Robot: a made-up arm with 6 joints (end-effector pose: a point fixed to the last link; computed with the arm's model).
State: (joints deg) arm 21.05 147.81 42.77 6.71 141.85 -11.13
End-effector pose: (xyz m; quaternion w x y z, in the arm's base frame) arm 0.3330 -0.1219 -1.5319 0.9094 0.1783 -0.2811 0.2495
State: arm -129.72 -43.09 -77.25 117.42 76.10 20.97
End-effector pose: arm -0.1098 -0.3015 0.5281 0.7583 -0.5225 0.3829 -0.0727
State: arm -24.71 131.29 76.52 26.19 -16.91 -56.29
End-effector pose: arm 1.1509 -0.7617 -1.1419 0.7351 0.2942 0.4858 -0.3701
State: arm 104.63 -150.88 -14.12 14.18 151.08 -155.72
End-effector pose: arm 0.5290 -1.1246 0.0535 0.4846 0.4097 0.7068 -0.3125
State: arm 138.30 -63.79 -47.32 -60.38 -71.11 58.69
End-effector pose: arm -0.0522 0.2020 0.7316 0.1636 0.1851 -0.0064 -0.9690
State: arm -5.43 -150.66 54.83 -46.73 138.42 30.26
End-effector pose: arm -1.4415 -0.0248 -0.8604 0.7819 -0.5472 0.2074 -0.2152
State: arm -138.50 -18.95 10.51 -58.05 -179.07 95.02
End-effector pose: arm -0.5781 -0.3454 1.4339 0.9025 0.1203 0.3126 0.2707
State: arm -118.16 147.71 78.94 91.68 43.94 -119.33
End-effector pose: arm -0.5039 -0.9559 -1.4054 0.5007 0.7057 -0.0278 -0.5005
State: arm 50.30 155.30 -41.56 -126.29 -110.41 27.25
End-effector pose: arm -0.4313 -0.3018 -0.1498 0.0148 0.5142 0.6158 -0.5968
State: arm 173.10 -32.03 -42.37 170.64 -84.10 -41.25
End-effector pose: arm -0.5150 -0.1712 0.8840 0.5999 0.1106 -0.7346 0.2971
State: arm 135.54 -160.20 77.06 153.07 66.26 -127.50
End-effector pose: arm 0.4007 -0.6868 -1.5468 0.2970 0.7676 -0.5489 -0.1455
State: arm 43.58 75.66 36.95 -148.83 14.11 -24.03
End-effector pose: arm 1.0275 1.2553 -0.2553 0.2316 0.8466 0.3027 -0.3715
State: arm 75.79 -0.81 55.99 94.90 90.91 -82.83
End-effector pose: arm 0.0632 0.3314 2.1304 0.1155 -0.1072 -0.5196 0.8397
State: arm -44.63 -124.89 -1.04 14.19 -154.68 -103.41
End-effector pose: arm -1.1363 0.8016 0.4910 0.3829 0.7863 -0.2144 -0.4349
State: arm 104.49 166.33 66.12 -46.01 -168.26 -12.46
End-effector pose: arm 0.1885 -0.0770 -1.6307 0.5277 0.3826 -0.6154 0.4432
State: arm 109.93 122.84 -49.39 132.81 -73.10 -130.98
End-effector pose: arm -0.0897 -0.2211 -0.5827 0.2731 -0.8885 0.0817 0.3595
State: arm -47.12 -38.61 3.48 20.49 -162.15 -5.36
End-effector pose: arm -0.0932 -0.2231 1.6925 0.3631 0.3924 0.7490 -0.3913
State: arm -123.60 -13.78 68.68 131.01 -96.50 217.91
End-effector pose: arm 0.2768 0.1380 2.1527 0.2359 0.5613 0.7395 0.2870
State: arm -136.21 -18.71 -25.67 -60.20 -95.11 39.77
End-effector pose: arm -0.5604 -0.3754 0.7952 0.7532 0.5342 0.0490 -0.3808
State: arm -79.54 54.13 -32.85 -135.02 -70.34 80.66
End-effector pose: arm 0.2807 -0.6050 -0.2243 0.5889 0.7365 -0.1284 -0.3069
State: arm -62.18 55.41 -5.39 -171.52 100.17 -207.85
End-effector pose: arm 0.7784 -0.9772 -0.1243 0.0167 0.4660 0.8268 -0.3147
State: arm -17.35 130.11 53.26 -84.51 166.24 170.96
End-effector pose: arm 0.6764 -0.2349 -1.3967 0.3908 0.4659 -0.6075 0.5110
